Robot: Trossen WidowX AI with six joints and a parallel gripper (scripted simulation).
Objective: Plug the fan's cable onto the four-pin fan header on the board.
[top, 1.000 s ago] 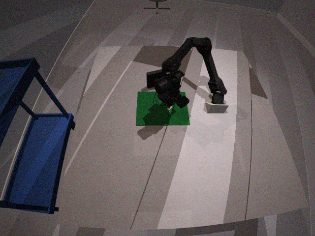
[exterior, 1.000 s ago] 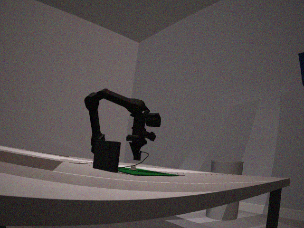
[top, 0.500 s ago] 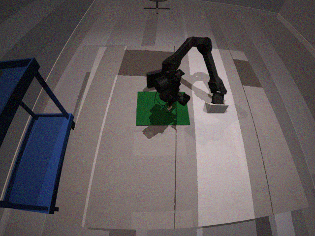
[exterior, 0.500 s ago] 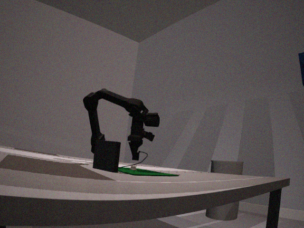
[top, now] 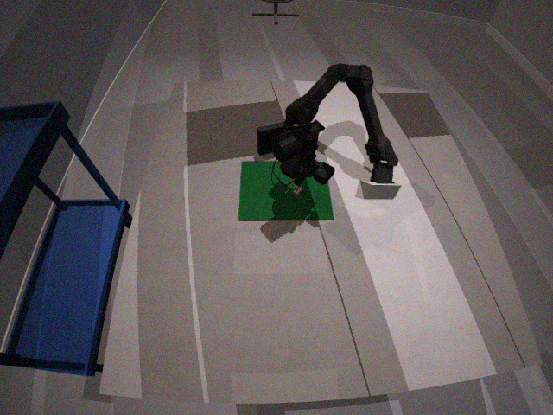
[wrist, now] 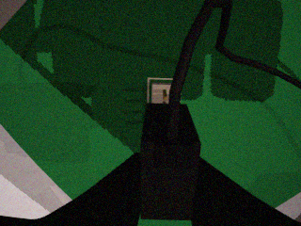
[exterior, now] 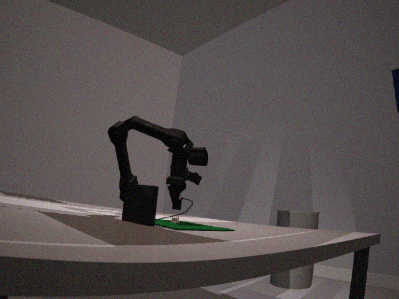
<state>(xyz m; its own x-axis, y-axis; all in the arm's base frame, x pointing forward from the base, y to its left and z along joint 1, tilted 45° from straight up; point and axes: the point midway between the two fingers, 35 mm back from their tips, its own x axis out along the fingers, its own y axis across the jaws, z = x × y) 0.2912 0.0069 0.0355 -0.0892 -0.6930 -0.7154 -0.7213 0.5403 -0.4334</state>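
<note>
Now: gripper tip 10 mm short of the pale header part and 50 mm above it. Round my gripper tip: white four-pin header (70 mm below); black plug (10 mm ahead, 10 mm to the left, 10 mm above); board (50 mm ahead, 10 mm to the right, 80 mm below).
</note>
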